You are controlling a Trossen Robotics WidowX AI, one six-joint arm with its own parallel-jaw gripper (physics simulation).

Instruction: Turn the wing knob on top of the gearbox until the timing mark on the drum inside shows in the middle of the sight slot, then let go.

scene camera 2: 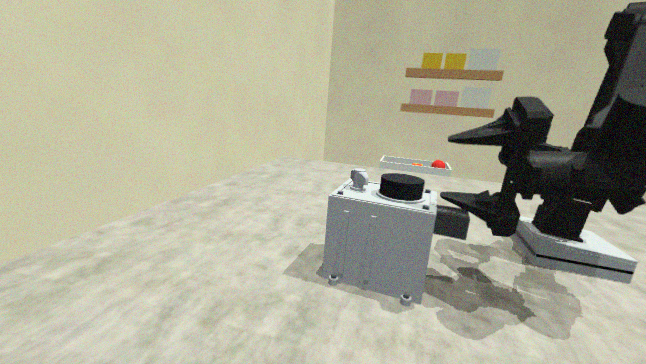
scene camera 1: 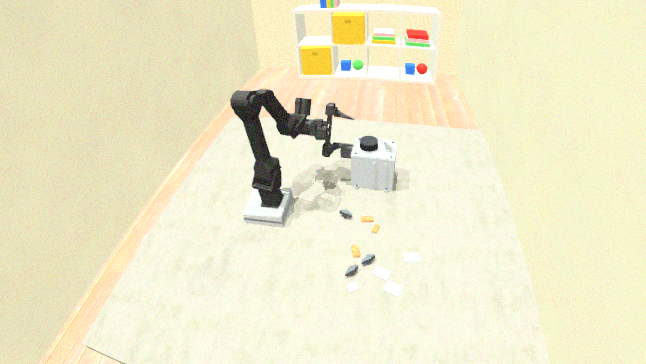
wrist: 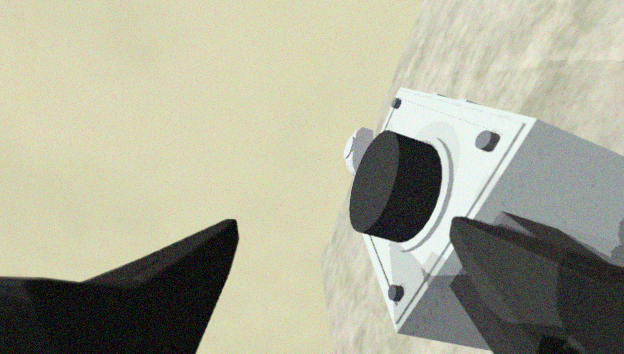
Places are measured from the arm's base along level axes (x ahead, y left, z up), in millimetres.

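Where they show: gripper, fingertip midpoint: (scene camera 2: 443, 168) (scene camera 1: 353, 132) (wrist: 343, 228); arm's base, link origin: (scene camera 2: 555, 231) (scene camera 1: 272, 200).
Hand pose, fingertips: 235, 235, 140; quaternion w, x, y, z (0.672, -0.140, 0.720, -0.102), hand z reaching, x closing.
Note:
Each offset is from my fingertips to the top centre of the thing, as dx, dy, dz. "*": to the spot under its first point.
The gearbox @(+54, -7, -17) (scene camera 1: 374, 172) (scene camera 2: 377, 245) is a grey-white box standing upright, with a wide black round cap @(* +58, -25, -24) (scene camera 1: 369, 143) (scene camera 2: 402, 186) (wrist: 417, 187) on its top. The small grey wing knob @(+121, -8, -17) (scene camera 2: 359, 179) (wrist: 361, 145) stands beside the cap, on the side away from the arm; in the wrist view the cap partly covers it. My gripper (scene camera 1: 353, 132) (scene camera 2: 445, 166) (wrist: 343, 228) is open and empty, pointing sideways at the gearbox from the arm's side. One finger is above the other; the lower is close to the gearbox's upper edge. The sight slot and timing mark cannot be made out.
A dark block @(* -23, +17, -73) (scene camera 2: 452, 223) sticks out of the gearbox's side below the lower finger. Dark lumps @(+67, -438, -160) (scene camera 1: 351, 270), orange pieces @(+65, -359, -182) (scene camera 1: 355, 251) and white squares @(+152, -425, -186) (scene camera 1: 382, 272) lie in front of the gearbox. A low white tray (scene camera 2: 449, 170) holds a red ball (scene camera 2: 438, 164).

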